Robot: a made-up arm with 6 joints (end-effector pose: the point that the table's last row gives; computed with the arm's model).
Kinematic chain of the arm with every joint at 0, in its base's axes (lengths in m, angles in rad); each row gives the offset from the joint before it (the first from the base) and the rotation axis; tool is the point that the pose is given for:
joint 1: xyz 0 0 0.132 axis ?
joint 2: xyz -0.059 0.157 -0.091 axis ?
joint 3: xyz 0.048 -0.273 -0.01 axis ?
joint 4: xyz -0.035 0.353 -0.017 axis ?
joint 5: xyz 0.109 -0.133 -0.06 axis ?
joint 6: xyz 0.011 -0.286 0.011 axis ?
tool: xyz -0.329 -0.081 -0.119
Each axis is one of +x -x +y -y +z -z.
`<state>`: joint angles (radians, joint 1 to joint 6).
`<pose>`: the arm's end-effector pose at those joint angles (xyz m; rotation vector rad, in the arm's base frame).
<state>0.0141 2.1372 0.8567 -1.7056 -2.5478 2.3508</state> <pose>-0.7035 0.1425 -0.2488 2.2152 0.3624 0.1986</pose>
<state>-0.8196 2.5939 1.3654 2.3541 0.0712 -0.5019</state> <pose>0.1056 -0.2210 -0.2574 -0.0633 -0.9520 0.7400</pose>
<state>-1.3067 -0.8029 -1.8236 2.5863 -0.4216 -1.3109</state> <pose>-0.0655 -0.2056 0.2220 -0.7828 1.3588 0.7822</pose>
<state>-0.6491 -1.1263 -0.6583 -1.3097 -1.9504 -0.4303</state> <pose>-0.3396 -0.1439 0.2631 -1.4957 -1.0525 0.3214</pose>
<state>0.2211 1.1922 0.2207 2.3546 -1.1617 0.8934</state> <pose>0.1700 0.2075 0.3285 -1.6416 1.7017 0.1882</pose>
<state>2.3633 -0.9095 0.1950 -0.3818 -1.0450 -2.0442</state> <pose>0.2961 0.0861 0.5055 -1.9812 0.3849 2.0895</pose>
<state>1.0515 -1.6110 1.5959 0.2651 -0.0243 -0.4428</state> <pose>-0.2075 0.1609 0.0511 0.2612 0.2771 -1.5866</pose>
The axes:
joint 1: -x
joint 2: -y
joint 3: +x
joint 4: +y
joint 5: +x
joint 6: +y

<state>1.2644 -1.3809 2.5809 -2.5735 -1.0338 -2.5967</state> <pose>-0.2068 0.3332 0.3669 2.4386 -0.4604 -0.3157</pose>
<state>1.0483 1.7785 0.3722 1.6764 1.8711 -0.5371</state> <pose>-0.2997 -0.2073 -0.4231 0.7621 -0.1477 -0.0606</pose>
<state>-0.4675 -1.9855 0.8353 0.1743 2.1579 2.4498</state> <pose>-0.4110 0.4665 0.1790 -2.4389 0.0626 -0.4613</pose>
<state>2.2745 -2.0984 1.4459 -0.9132 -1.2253 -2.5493</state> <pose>-0.0350 0.2401 0.7342 -2.8963 0.2335 1.1383</pose>
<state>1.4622 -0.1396 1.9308 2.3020 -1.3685 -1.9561</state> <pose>-0.0885 0.0063 -0.2061 1.1270 -0.0548 1.1159</pose>
